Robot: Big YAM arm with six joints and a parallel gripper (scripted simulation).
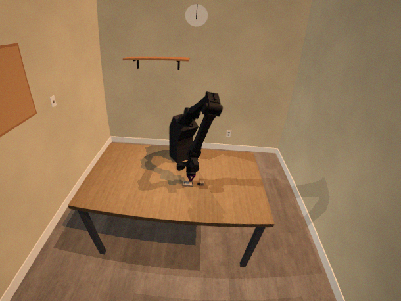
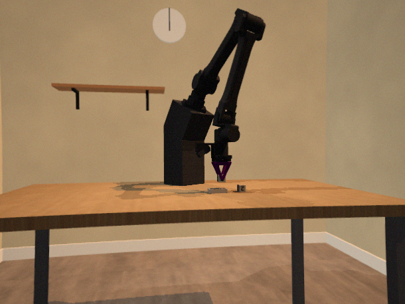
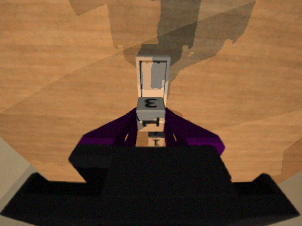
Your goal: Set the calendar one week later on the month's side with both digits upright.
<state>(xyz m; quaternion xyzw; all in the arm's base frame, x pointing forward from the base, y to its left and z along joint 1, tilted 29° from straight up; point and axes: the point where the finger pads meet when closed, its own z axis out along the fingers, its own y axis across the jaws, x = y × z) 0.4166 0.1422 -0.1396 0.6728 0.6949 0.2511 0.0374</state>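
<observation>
The tray is 2 cm to the right of my hand and 5 cm below it.
</observation>
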